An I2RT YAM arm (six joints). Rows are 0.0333 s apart.
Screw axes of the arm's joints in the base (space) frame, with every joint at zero. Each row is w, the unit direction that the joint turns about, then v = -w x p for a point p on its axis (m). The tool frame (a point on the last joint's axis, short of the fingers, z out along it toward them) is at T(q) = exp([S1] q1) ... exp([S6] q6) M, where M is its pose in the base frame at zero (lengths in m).
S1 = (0, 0, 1, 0, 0, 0)
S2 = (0, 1, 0, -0.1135, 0, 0.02)
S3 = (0, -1, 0, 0.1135, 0, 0.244)
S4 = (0, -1, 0, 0.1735, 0, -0.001)
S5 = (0, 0, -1, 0, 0.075, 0)
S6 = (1, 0, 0, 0, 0.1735, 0)
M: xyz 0.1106 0 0.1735 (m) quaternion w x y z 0.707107 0 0.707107 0
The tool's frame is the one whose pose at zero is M.
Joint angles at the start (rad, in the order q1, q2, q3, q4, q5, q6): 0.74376, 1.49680, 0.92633, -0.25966, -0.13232, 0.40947
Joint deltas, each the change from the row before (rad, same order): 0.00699, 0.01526, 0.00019, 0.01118, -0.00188, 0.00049; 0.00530, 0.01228, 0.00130, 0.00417, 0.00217, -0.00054; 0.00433, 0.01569, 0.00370, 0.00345, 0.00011, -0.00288; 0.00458, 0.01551, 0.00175, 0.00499, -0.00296, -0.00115
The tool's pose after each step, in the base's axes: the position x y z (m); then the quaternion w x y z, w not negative. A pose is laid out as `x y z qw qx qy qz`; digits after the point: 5 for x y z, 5 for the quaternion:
0.22727 0.21856 0.21071 0.26617 -0.18163 0.91324 0.24932
0.22743 0.22090 0.20778 0.26347 -0.18393 0.91407 0.24745
0.22819 0.22351 0.20449 0.25994 -0.18721 0.91494 0.24549
0.22860 0.22608 0.20074 0.25525 -0.19033 0.91578 0.24489

